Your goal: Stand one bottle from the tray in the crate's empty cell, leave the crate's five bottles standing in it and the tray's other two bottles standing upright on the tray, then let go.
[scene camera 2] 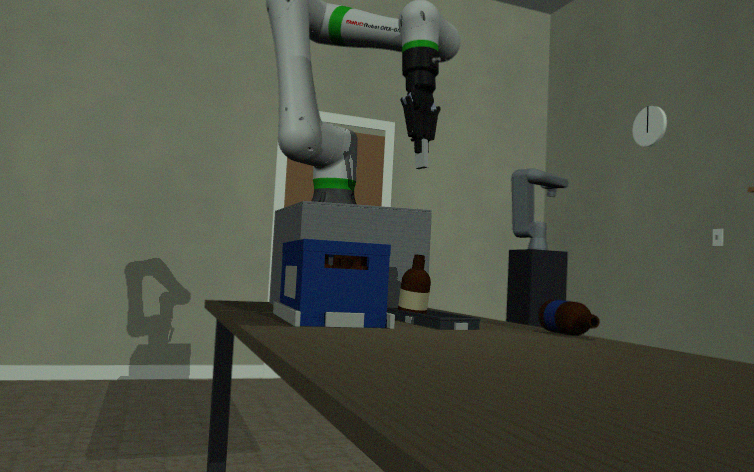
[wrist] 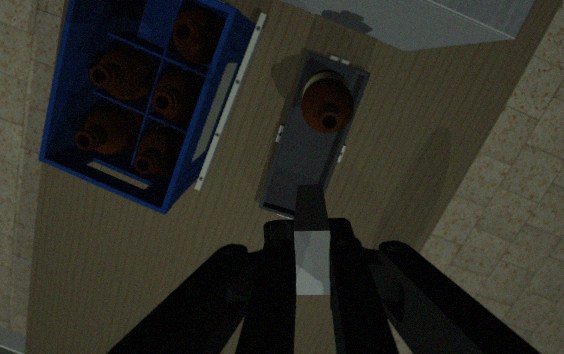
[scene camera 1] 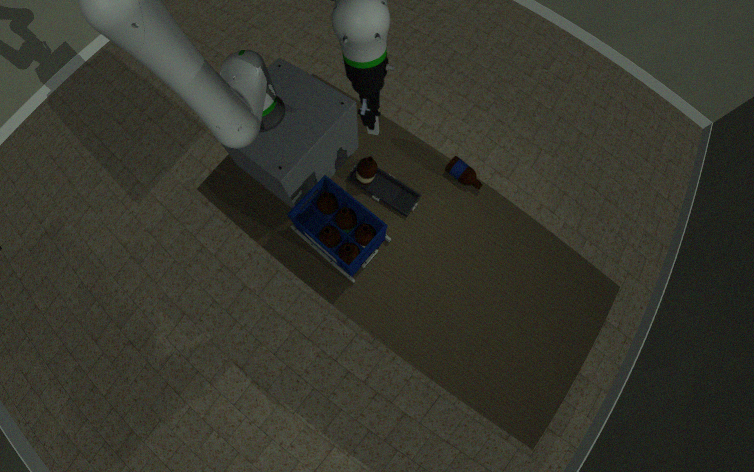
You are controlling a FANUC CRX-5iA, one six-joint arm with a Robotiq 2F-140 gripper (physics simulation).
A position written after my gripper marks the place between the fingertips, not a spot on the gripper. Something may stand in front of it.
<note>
In view: my gripper point(scene camera 2: 421, 167), a cream-labelled bottle point(scene camera 2: 415, 286), a blue-labelled bottle point(scene camera 2: 566, 317), a blue-labelled bottle point(wrist: 196, 37), a cream-labelled bottle point(wrist: 158, 151) and a blue-labelled bottle point(wrist: 126, 73).
My gripper is seen too in the wrist view point(wrist: 310, 207) and in scene camera 1 point(scene camera 1: 373, 132).
</note>
